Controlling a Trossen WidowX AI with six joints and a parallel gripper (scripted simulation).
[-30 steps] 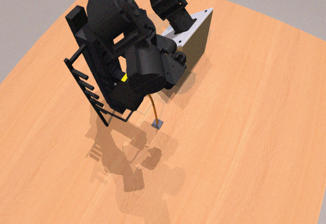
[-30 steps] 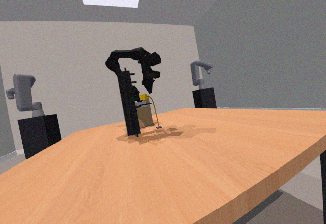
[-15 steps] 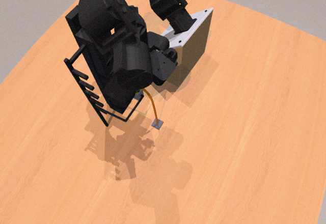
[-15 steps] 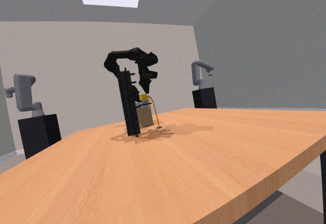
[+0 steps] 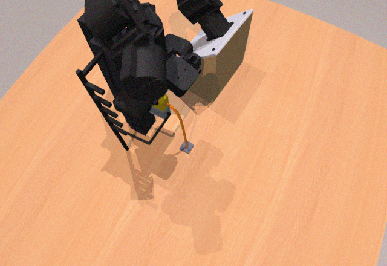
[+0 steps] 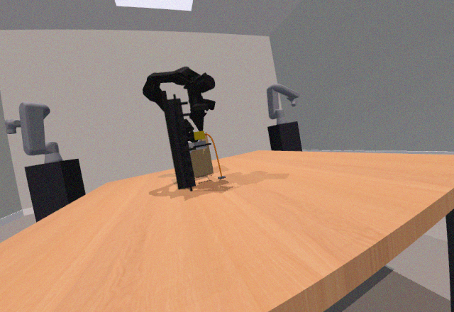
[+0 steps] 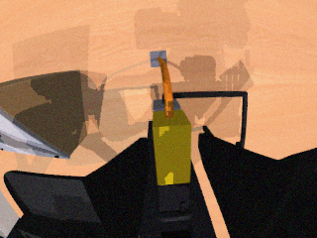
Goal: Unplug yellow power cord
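My gripper tip is now 3 cm to the left of the yellow plug and 1 cm above it. Round my gripper tip: grey anchor plate 5 cm to the left, 22 cm below.
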